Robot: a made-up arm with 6 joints.
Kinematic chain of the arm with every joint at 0, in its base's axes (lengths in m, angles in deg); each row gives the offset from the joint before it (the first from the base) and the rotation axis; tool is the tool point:
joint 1: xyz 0 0 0.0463 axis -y
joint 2: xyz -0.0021 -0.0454 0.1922 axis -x
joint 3: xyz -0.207 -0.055 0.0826 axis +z
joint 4: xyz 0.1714 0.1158 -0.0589 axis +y
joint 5: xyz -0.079 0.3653 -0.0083 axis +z
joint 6: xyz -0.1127 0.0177 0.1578 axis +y
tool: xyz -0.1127 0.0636 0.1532
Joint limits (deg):
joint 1: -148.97..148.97
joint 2: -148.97..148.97
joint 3: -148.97..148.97
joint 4: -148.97..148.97
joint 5: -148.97..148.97
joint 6: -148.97..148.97
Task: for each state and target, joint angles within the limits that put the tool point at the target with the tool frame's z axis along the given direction. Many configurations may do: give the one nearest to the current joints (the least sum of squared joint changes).
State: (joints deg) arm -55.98 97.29 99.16 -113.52 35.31 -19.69
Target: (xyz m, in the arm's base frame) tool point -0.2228 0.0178 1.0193 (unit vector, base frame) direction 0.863 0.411 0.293
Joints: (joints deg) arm -29.11 130.57 125.60 -107.10 -14.14 10.08
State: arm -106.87 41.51 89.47 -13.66 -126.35 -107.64
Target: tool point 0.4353 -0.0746 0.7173 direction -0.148 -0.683 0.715
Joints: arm -113.33 71.48 105.74 23.21 -139.49 -125.83
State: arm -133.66 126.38 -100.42 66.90 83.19 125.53
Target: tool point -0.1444 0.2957 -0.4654 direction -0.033 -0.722 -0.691
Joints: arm -148.01 131.60 -86.91 66.23 25.63 113.57
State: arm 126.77 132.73 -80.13 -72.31 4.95 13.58
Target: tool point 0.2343 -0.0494 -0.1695 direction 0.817 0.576 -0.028
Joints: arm 75.16 113.16 -29.31 -35.58 51.76 42.49
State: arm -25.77 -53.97 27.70 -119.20 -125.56 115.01
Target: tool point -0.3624 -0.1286 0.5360 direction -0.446 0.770 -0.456
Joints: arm 12.06 -94.04 -11.23 -74.54 -148.97 76.82
